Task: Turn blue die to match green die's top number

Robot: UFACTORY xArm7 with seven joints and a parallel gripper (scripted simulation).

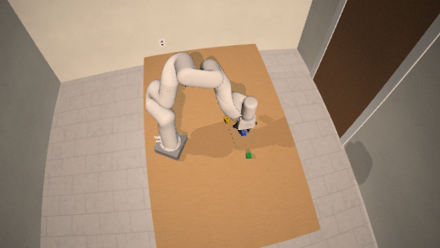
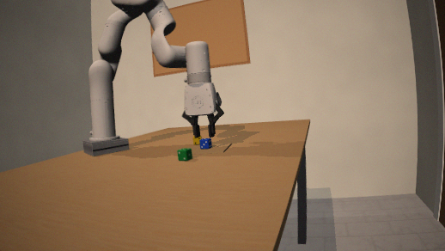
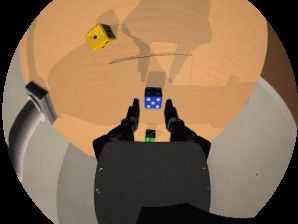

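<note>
Right now the blue die is 40 mm below my hand. From my hand the other things lie so: green die 140 mm to the right, 40 mm below, 30 mm ahead; then yellow die 100 mm behind, 90 mm to the left, 40 mm below.
</note>
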